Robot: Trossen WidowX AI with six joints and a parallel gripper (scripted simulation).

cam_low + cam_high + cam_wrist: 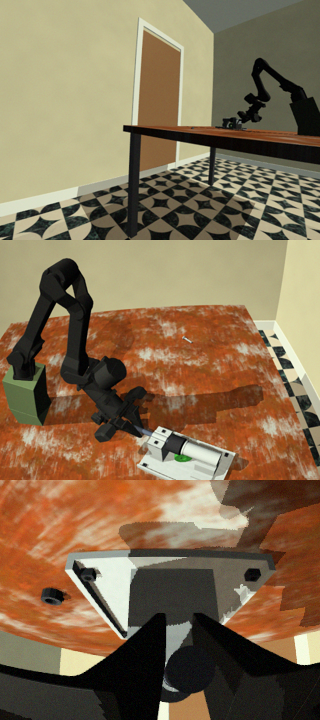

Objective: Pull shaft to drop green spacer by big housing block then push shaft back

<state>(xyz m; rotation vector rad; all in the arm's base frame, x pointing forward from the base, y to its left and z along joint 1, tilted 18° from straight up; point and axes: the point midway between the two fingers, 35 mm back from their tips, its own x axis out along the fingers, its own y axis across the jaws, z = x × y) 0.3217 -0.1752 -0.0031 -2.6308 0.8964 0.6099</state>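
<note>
My gripper is now 50 mm short of the dark shaft and 40 mm to the left of it. Round my hand: fixture 120 mm ahead, 100 mm to the right, 30 mm below; green spacer 110 mm ahead, 100 mm to the right, 50 mm below.
</note>
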